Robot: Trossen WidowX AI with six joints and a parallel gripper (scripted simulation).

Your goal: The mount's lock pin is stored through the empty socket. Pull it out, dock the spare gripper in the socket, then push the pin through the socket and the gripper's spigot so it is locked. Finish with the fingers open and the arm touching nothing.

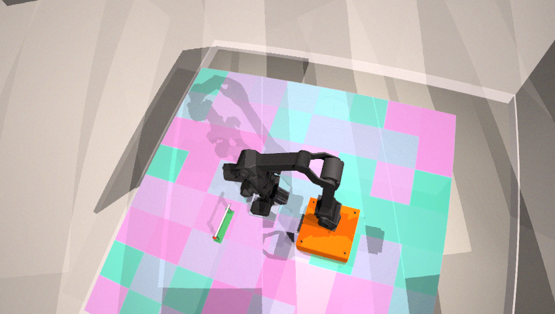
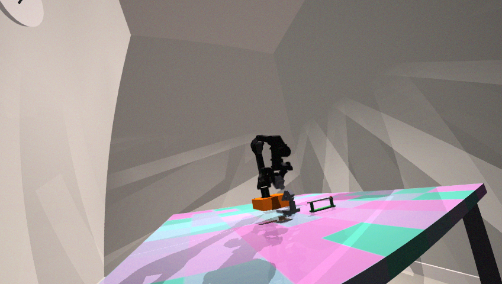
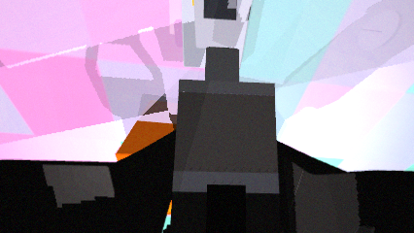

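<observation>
The green rack is 170 mm ahead of my gripper tip, 150 mm to the left of it and 130 mm below it. Round my gripper tip: grey mount 100 mm below, 80 mm ahead, 20 mm to the left; then spare gripper 10 mm ahead, 10 mm above.
</observation>
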